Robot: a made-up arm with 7 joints. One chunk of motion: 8 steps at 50 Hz.
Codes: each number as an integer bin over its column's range. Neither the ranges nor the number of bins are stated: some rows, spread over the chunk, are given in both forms.
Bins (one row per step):
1: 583 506 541 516 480 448
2: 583 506 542 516 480 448
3: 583 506 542 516 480 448
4: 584 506 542 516 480 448
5: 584 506 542 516 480 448
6: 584 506 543 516 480 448
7: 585 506 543 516 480 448
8: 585 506 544 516 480 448
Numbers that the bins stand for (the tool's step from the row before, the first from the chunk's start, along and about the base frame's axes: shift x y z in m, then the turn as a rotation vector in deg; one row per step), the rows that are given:
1: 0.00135 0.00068 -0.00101 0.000 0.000 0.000
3: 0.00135 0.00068 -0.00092 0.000 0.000 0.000
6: 0.00143 0.00068 -0.00082 0.000 0.000 0.000
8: 0.00150 0.00068 -0.00072 0.000 0.000 0.000
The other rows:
2: 0.00135 0.00068 -0.00092 0.000 0.000 0.000
4: 0.00143 0.00068 -0.00092 0.000 0.000 0.000
5: 0.00143 0.00068 -0.00092 0.000 0.000 0.000
7: 0.00150 0.00068 -0.00082 0.000 0.000 0.000

